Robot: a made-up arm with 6 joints. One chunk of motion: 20 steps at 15 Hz.
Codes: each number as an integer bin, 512 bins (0 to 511) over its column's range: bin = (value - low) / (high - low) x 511, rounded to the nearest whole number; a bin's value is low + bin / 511 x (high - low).
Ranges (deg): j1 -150.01..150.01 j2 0..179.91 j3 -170..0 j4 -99.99..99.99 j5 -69.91..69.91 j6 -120.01..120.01
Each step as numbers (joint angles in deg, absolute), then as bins.
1 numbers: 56.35 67.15 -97.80 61.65 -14.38 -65.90
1 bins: 351 191 217 413 203 115
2 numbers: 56.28 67.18 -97.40 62.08 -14.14 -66.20
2 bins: 351 191 218 414 204 115
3 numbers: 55.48 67.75 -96.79 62.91 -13.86 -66.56
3 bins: 350 192 220 416 205 114
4 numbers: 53.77 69.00 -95.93 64.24 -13.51 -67.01
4 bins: 347 196 223 420 206 113
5 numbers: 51.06 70.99 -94.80 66.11 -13.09 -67.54
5 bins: 342 202 226 424 208 112
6 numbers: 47.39 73.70 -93.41 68.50 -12.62 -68.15
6 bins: 336 209 230 431 209 110
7 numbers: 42.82 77.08 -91.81 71.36 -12.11 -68.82
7 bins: 328 219 235 438 211 109
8 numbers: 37.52 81.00 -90.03 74.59 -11.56 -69.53
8 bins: 319 230 240 446 213 107
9 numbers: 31.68 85.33 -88.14 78.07 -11.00 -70.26
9 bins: 309 242 246 455 215 106
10 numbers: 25.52 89.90 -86.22 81.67 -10.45 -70.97
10 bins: 299 255 252 464 217 104
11 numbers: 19.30 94.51 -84.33 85.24 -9.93 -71.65
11 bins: 288 268 258 473 219 103
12 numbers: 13.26 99.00 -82.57 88.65 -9.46 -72.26
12 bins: 278 281 263 482 221 102
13 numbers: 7.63 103.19 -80.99 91.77 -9.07 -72.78
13 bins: 268 293 268 490 222 101
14 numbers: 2.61 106.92 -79.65 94.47 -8.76 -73.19
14 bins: 260 304 272 497 223 100
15 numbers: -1.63 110.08 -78.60 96.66 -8.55 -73.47
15 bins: 253 313 275 502 224 99
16 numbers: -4.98 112.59 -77.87 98.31 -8.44 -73.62
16 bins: 247 320 277 507 225 99
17 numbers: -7.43 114.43 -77.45 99.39 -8.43 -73.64
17 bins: 243 325 278 509 225 99
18 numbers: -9.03 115.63 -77.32 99.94 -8.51 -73.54
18 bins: 240 328 279 511 224 99
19 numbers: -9.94 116.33 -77.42 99.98 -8.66 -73.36
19 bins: 239 330 278 511 224 99
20 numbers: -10.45 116.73 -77.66 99.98 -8.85 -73.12
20 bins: 238 332 278 511 223 100
